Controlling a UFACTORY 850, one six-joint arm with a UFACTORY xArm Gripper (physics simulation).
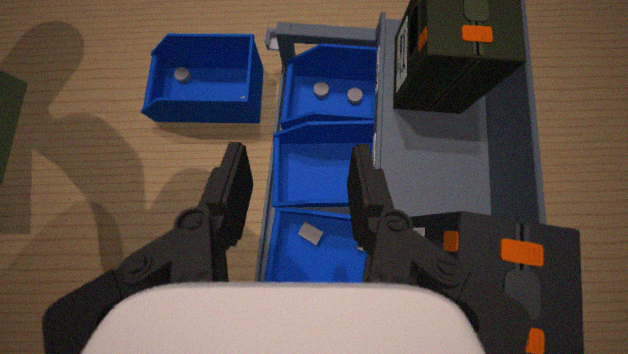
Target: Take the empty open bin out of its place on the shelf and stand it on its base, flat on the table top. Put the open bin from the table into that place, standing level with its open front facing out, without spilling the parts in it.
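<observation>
The empty blue open bin [317, 162] sits in the middle place of the grey shelf [327, 34], between two other blue bins. Another blue open bin [210, 85] stands on the table [100, 150] to the left of the shelf; a round grey part [182, 75] and a tiny light piece lie in it. My gripper [299, 163] is open with nothing between its fingers. It hangs above the shelf's left edge and the bin row, and its right finger hides part of the bins' right side.
A blue bin with two round parts [330, 92] is in the upper place; one with a flat square part [315, 252] is in the lower. A dark green case [460, 65] and a black case [555, 270] stand at the right. A green object [10, 110] shows at the left edge.
</observation>
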